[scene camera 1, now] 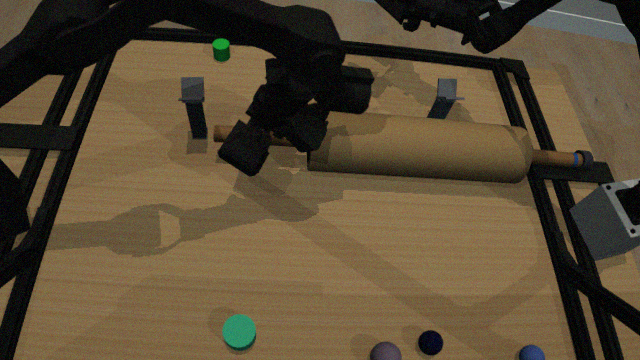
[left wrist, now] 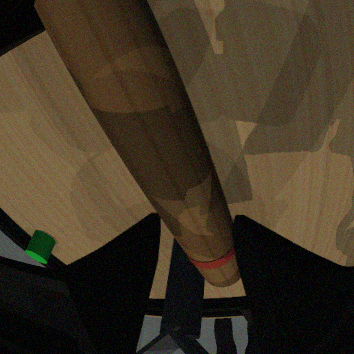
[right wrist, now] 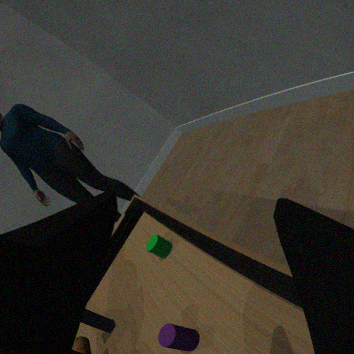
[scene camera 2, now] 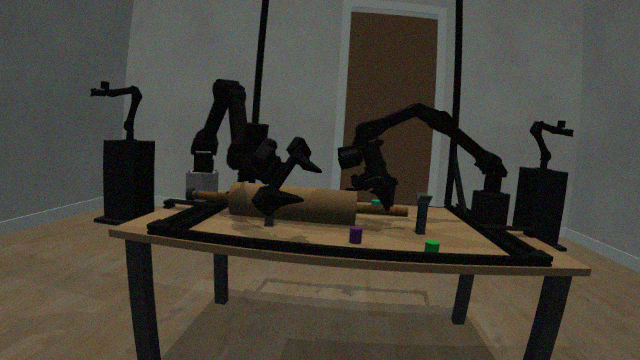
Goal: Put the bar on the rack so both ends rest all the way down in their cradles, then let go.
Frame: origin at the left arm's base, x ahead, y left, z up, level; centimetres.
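Seen in the pictures: left gripper, between the fingertips: [scene camera 1: 248,134] [left wrist: 197,223] [scene camera 2: 389,210]; right gripper, between the fingertips: [right wrist: 198,205] [scene camera 2: 312,185]; left arm's base, origin of its link: [scene camera 2: 491,192]; right arm's base, origin of its link: [scene camera 1: 636,205] [scene camera 2: 202,171].
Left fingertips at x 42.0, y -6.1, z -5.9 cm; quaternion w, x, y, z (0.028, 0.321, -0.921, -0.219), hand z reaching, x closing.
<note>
Pixels of each thing's middle, then the offset from my left fingertips to it.
- post, middle of its body: [left wrist: 185,281] [scene camera 1: 196,116] [right wrist: 90,318] [scene camera 2: 421,217] dx -6.1, dy +8.0, dz -0.8 cm
- green cylinder, middle of its body: [left wrist: 40,246] [right wrist: 158,245] [scene camera 1: 221,50] [scene camera 2: 431,248] dx +5.5, dy +25.2, dz -3.9 cm
- purple cylinder, middle of its body: [right wrist: 178,337] [scene camera 2: 355,235] dx +17.8, dy +10.1, dz -3.7 cm
- teal disc, middle of its body: [scene camera 1: 239,332] dx -14.7, dy -27.4, dz -4.0 cm
- dark ball, middle of its body: [scene camera 1: 430,342] dx +8.2, dy -42.1, dz -3.8 cm
- mauve ball, middle of its body: [scene camera 1: 385,357] dx +1.2, dy -40.3, dz -3.4 cm
- blue ball, middle of its body: [scene camera 1: 531,357] dx +20.6, dy -52.5, dz -3.7 cm
The bar [scene camera 1: 425,150] [scene camera 2: 305,202] [left wrist: 145,125], with a thick tan body and thin wooden ends, lies low beside the rack, outside its cradles. One end has a red band, the other a blue band and dark cap. The rack's posts carry V-shaped cradles: one post [scene camera 1: 196,117] [scene camera 2: 421,215] [left wrist: 182,295] stands by the red-banded end, the other [scene camera 1: 446,90] [scene camera 2: 269,220] behind the body in scene camera 1. My left gripper [scene camera 1: 279,155] [scene camera 2: 386,200] [left wrist: 197,223] is shut on the red-banded end. My right gripper [scene camera 2: 311,185] [right wrist: 198,205] is open and empty, above the far side.
A green cylinder [scene camera 1: 221,50] [scene camera 2: 432,246] [left wrist: 41,246] [right wrist: 160,246] and a purple cylinder [scene camera 2: 355,235] [right wrist: 179,337] stand near the black frame. A teal disc [scene camera 1: 239,331], a dark ball [scene camera 1: 430,342], a mauve ball [scene camera 1: 385,352] and a blue ball [scene camera 1: 531,353] lie at the near side.
</note>
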